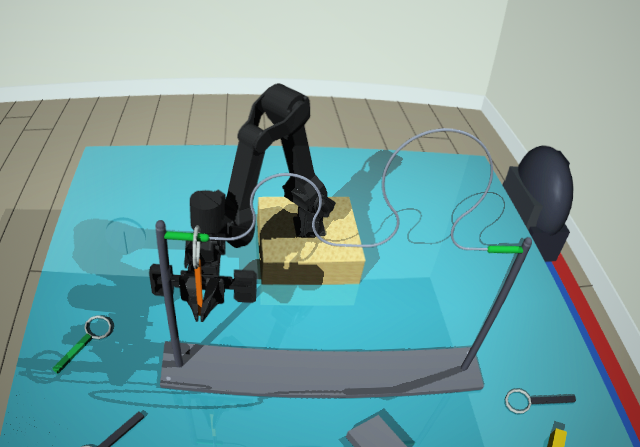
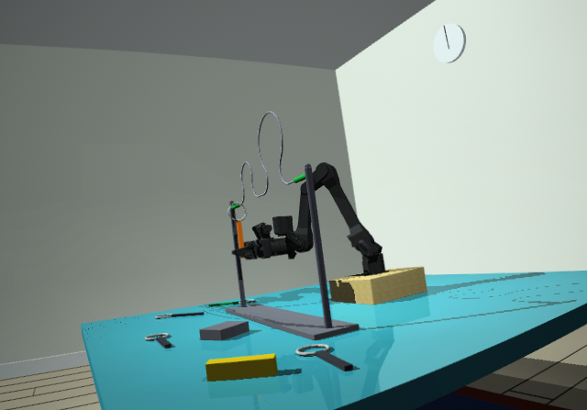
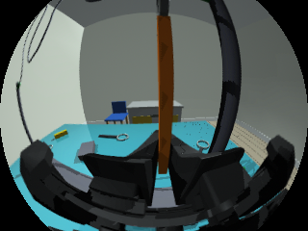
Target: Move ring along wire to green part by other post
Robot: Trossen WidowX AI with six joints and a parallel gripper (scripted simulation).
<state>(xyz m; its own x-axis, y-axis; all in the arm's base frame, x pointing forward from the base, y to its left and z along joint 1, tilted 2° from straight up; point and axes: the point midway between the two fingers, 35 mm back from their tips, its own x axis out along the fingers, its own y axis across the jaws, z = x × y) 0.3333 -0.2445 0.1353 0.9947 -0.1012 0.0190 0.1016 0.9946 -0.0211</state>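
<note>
Right now the ring with orange handle is 8 cm above my gripper tip and 3 cm behind it. Round my gripper tip: grey block: 30 cm to the left, 19 cm below, 17 cm ahead; then yellow block: 65 cm to the left, 29 cm ahead, 18 cm below.
</note>
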